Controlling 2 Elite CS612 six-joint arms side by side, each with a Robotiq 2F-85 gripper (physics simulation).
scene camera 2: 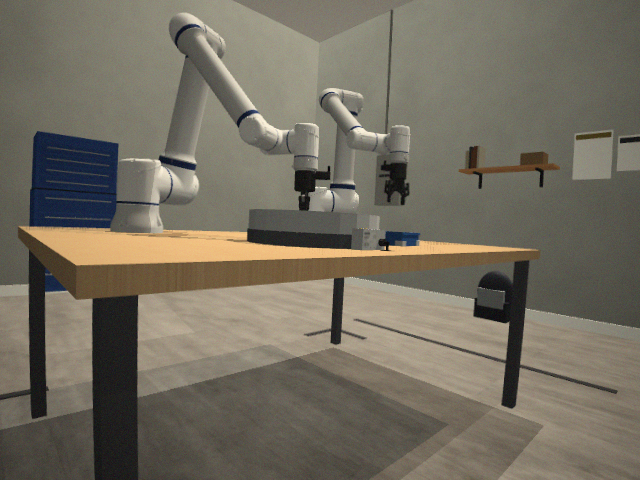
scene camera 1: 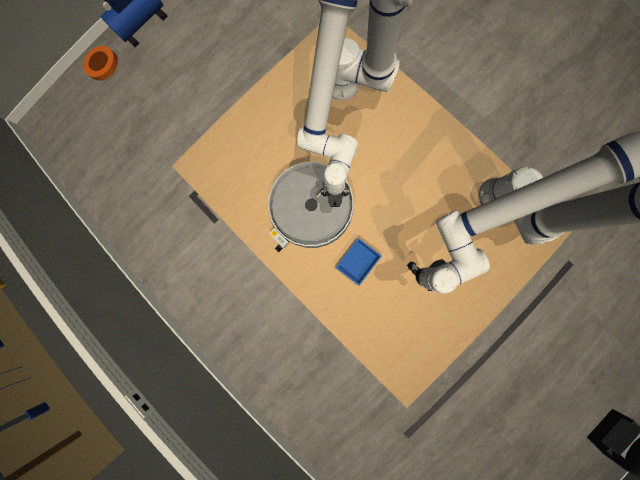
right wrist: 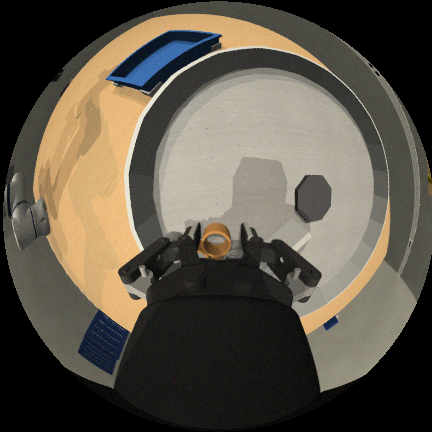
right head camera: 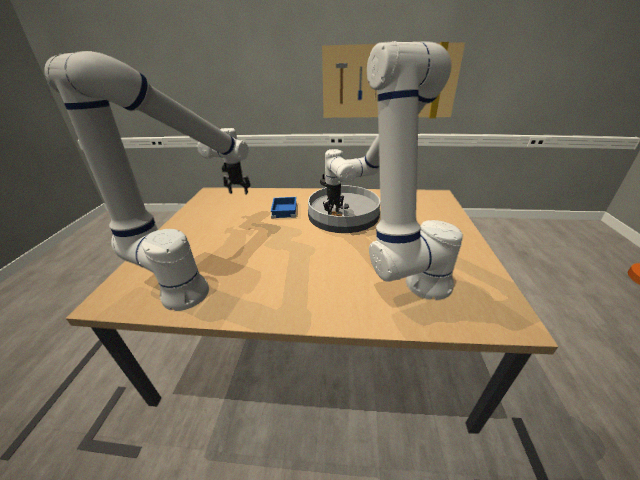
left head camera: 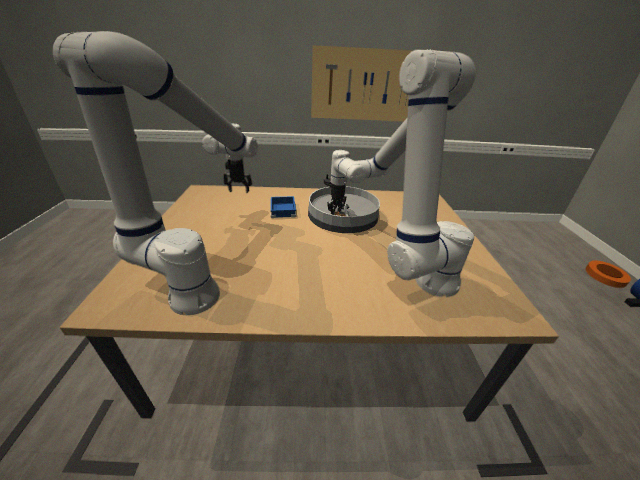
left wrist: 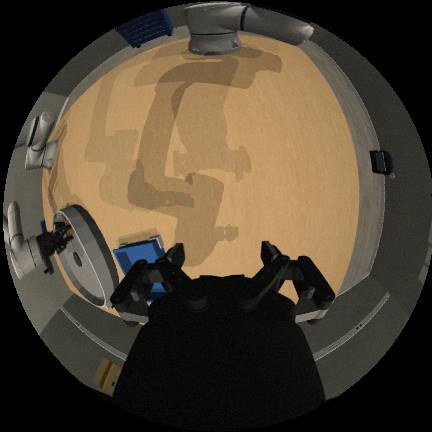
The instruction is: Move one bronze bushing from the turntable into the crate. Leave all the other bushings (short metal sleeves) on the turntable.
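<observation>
A bronze bushing (right wrist: 216,228) stands on the turntable (right wrist: 131,175) (left head camera: 343,223) (scene camera 1: 310,227), between the parted fingers of my right gripper (right wrist: 220,229) (left head camera: 338,210) (scene camera 2: 304,207). This gripper is open, low inside the turntable's wall, and the bushing lies nearer its left-hand finger in the right wrist view. Grey shapes beside the bushing are partly hidden by the gripper; I cannot tell what they are. The blue crate (left head camera: 283,207) (scene camera 1: 358,261) (right wrist: 165,57) stands beside the turntable. My left gripper (left wrist: 222,250) (left head camera: 238,189) (scene camera 2: 397,201) is open and empty, high above the table.
The turntable's raised wall (right head camera: 343,223) surrounds the right gripper. A dark round hub (right wrist: 314,198) sits at the turntable's centre. A small control box (scene camera 2: 364,239) (scene camera 1: 278,237) stands against its outer side. The left arm hangs beyond the crate, opposite the turntable.
</observation>
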